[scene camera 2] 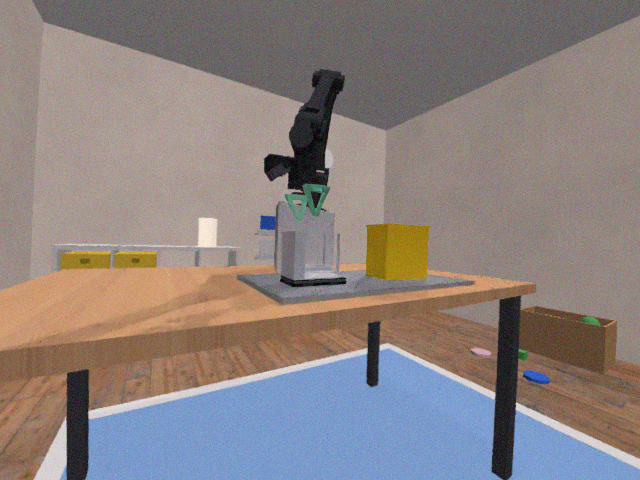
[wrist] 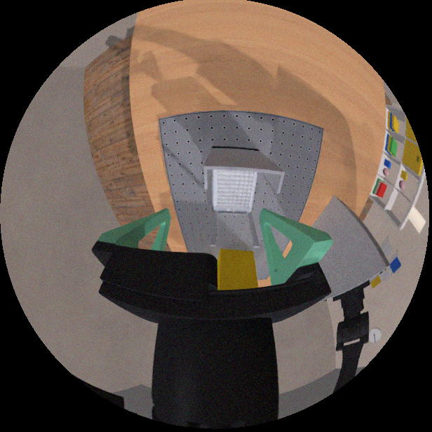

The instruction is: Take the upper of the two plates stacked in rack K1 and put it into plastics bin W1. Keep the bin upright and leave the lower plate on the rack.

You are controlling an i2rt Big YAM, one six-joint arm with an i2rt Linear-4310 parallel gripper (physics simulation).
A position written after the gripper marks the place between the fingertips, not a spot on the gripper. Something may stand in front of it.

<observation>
In view: the gripper [scene camera 2: 306,218], a plastics bin W1 [scene camera 2: 394,251] and a clear-white gridded plate [wrist: 233,190].
The plastics bin W1 is seen too in the wrist view [wrist: 235,268]. The gripper also shows in the wrist view [wrist: 214,213].
</observation>
